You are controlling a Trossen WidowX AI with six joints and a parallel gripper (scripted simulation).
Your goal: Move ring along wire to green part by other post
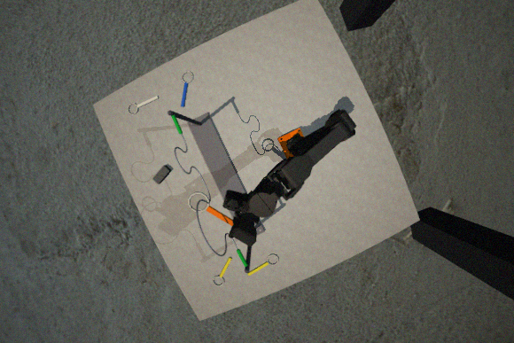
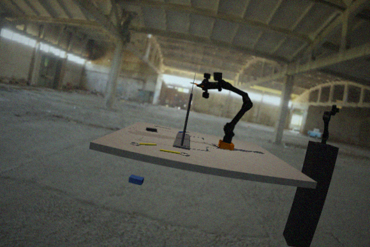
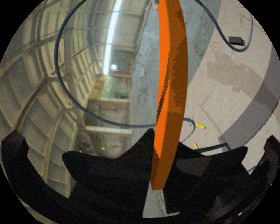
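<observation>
Right now my gripper tip is 20 mm short of the orange-handled ring, 90 mm to the left of it and 20 mm below it. Also, from my gripper tip: white-handled ring: 370 mm ahead, 590 mm to the right, 430 mm below; blue-handled ring: 110 mm ahead, 610 mm to the right, 430 mm below; dark block: 350 mm ahead, 220 mm to the right, 430 mm below.
</observation>
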